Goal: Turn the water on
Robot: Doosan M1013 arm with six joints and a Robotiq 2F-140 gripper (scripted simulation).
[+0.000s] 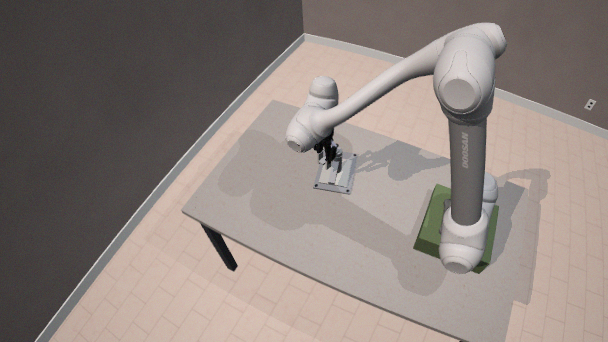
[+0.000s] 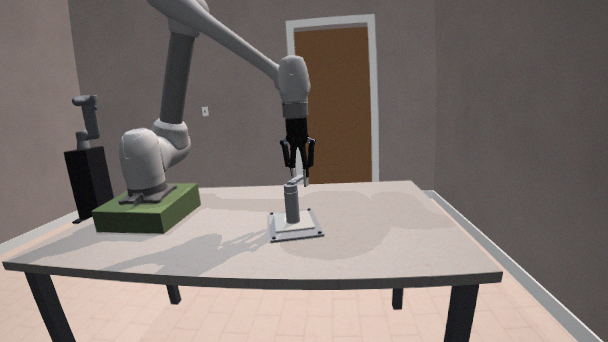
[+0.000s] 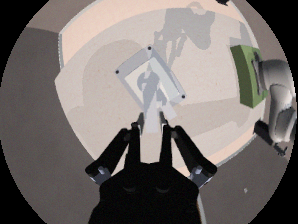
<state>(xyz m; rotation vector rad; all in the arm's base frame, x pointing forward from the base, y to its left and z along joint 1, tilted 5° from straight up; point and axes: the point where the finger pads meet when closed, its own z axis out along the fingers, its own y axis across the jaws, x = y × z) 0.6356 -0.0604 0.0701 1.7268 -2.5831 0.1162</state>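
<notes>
Right now my hand is 1 cm past the lever and 3 cm to the left of it. Round my hand: tap 3 cm behind, 5 cm to the right, 5 cm below.
</notes>
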